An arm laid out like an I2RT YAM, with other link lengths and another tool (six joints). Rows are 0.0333 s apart.
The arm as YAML. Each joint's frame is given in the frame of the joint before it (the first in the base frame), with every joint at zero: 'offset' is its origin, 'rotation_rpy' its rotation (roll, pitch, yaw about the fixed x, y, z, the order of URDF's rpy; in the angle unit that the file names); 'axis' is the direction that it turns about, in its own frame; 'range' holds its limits. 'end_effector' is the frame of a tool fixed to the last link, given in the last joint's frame.
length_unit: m
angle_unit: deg
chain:
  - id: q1
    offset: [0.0, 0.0, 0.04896]
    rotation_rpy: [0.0, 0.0, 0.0]
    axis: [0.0, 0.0, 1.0]
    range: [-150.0, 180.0]
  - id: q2
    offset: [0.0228, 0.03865, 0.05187]
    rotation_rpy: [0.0, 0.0, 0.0]
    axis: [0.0, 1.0, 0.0]
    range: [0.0, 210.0]
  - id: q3
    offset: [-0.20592, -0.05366, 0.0]
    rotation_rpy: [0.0, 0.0, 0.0]
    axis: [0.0, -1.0, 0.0]
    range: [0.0, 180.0]
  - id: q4
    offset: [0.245, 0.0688, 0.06]
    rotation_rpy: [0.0, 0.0, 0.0]
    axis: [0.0, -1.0, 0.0]
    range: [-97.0, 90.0]
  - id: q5
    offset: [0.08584, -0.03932, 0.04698]
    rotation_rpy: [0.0, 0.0, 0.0]
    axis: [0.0, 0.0, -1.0]
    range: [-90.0, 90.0]
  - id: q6
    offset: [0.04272, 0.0, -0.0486]
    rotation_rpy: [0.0, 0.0, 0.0]
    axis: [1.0, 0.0, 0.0]
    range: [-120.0, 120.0]
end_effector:
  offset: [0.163, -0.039, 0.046]
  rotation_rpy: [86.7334, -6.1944, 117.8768]
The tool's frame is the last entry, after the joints.
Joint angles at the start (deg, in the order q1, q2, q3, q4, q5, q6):
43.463 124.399 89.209 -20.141 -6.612 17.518
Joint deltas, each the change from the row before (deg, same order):
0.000 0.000 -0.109 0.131 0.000 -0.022
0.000 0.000 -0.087 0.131 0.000 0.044
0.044 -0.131 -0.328 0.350 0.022 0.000
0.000 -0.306 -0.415 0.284 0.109 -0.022
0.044 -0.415 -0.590 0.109 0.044 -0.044
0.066 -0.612 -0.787 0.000 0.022 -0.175
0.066 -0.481 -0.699 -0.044 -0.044 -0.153
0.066 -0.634 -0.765 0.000 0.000 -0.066
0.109 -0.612 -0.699 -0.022 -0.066 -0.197
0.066 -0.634 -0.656 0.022 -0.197 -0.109
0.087 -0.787 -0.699 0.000 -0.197 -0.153
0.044 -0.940 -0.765 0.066 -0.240 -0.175
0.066 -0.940 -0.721 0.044 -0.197 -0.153
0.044 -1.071 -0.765 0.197 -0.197 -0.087
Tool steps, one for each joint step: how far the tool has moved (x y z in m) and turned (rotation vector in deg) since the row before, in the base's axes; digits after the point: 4 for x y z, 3 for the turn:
-0.0001 0.0000 -0.0004 0.008 -0.026 0.018
0.0000 0.0000 -0.0002 0.045 -0.011 -0.036
-0.0003 0.0002 0.0000 0.092 -0.123 0.031
0.0000 -0.0006 0.0008 0.048 -0.199 -0.045
-0.0015 -0.0010 -0.0001 -0.086 0.002 0.055
-0.0024 -0.0014 0.0000 -0.192 0.032 0.196
-0.0026 -0.0012 -0.0008 -0.205 0.142 0.216
-0.0024 -0.0013 0.0003 -0.112 0.064 0.120
-0.0026 -0.0006 0.0005 -0.100 0.024 0.308
-0.0023 -0.0003 0.0011 0.082 0.061 0.266
-0.0024 0.0000 0.0021 0.129 -0.023 0.324
-0.0021 0.0000 0.0032 0.254 -0.120 0.323
-0.0020 0.0001 0.0034 0.250 -0.150 0.303
-0.0014 0.0003 0.0047 0.438 -0.291 0.228

